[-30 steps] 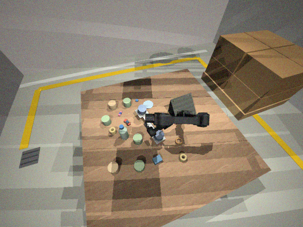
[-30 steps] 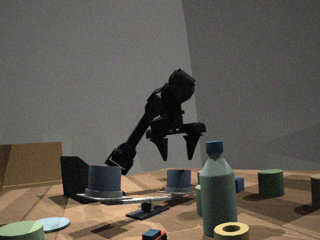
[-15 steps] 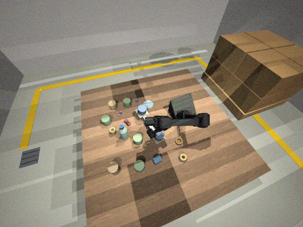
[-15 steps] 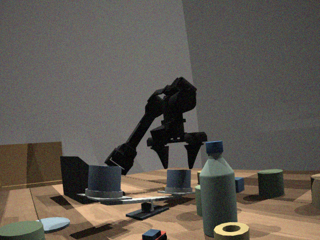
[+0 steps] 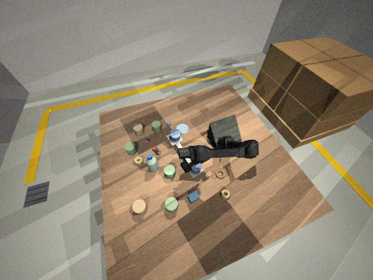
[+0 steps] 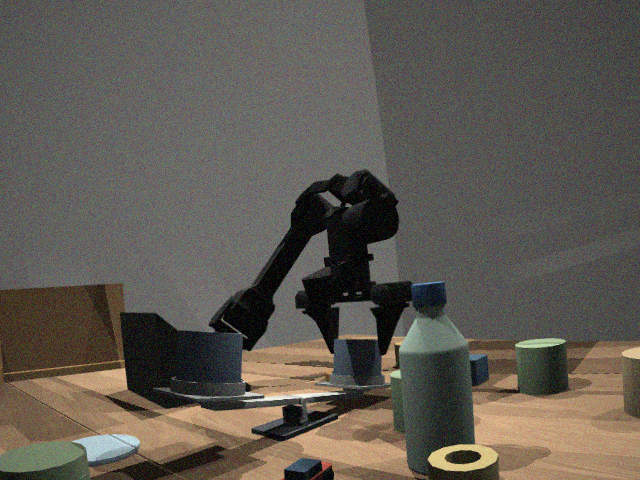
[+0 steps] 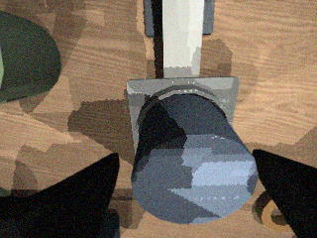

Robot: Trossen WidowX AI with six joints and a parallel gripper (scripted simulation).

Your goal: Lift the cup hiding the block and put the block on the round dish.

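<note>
Right now the blue-grey cup is 10 mm behind my gripper tip, 20 mm to the left of it and 10 mm below it. Also, from my gripper tip: bottle 260 mm ahead, 80 mm to the right, 40 mm above; balance 50 mm ahead, 130 mm to the right, 50 mm below; balance beam 40 mm ahead, 130 mm to the right, 30 mm below.
</note>
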